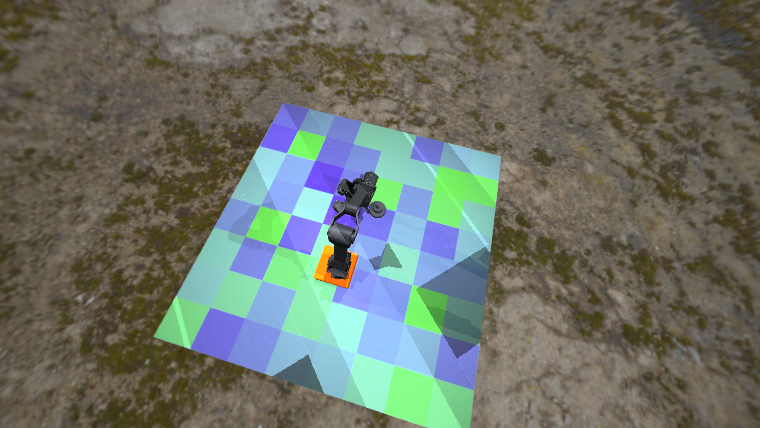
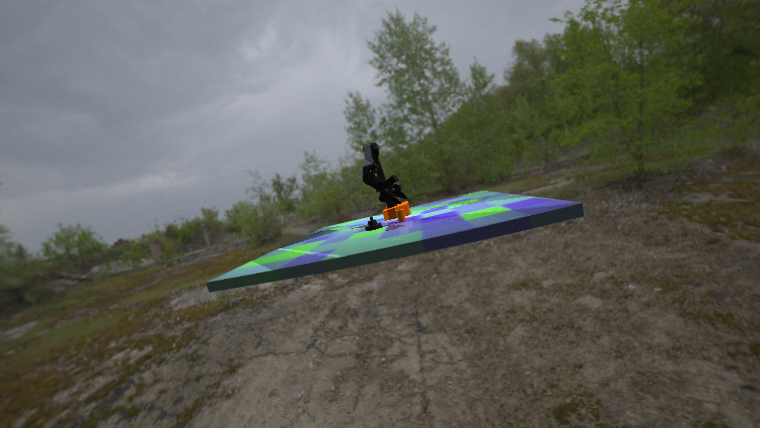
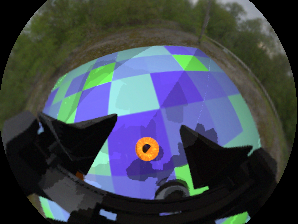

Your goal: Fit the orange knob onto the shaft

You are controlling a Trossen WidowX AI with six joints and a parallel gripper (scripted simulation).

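Now: gripper tip 70 mm above the orange knob, 30 mm to the left of it and 20 mm past it. From my gripper tip the other things lie so: round pedestal: 180 mm to the right, 70 mm below, 20 mm behind.
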